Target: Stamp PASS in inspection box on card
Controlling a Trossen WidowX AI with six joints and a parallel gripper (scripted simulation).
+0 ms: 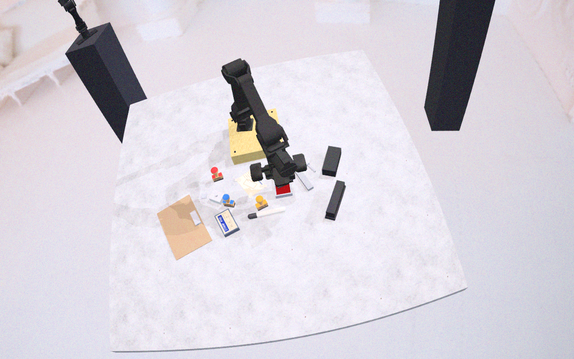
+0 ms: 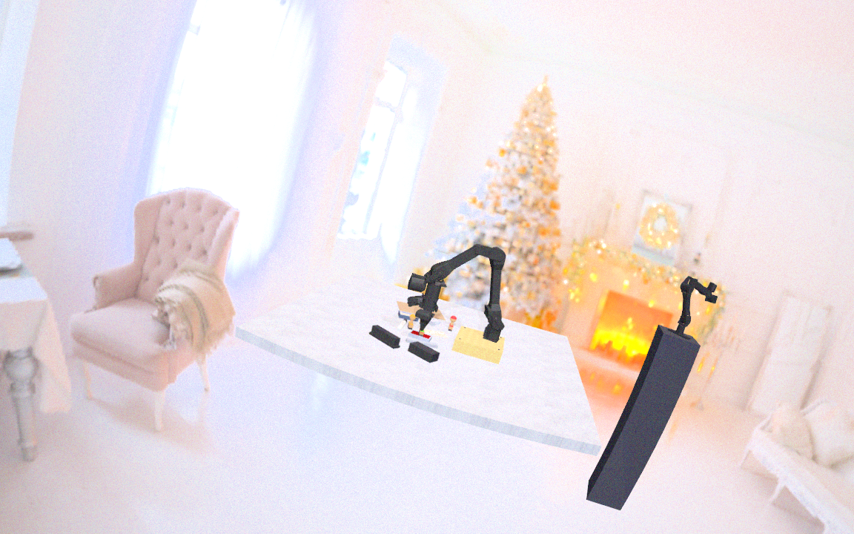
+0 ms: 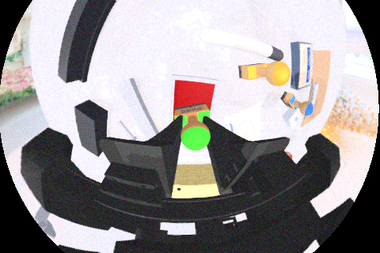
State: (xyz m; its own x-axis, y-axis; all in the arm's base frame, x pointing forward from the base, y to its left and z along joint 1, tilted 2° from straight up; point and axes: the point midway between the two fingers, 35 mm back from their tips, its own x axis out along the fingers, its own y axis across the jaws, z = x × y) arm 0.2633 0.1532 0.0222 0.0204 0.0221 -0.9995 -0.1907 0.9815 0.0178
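Now: gripper tip right at the green-knobbed stamp. From my gripper tip the other things lie so: orange-knobbed stamp (8 cm ahead, 7 cm to the right, 2 cm below); red ink pad (3 cm below); grey ruler (7 cm to the left, 4 cm behind, 3 cm below).
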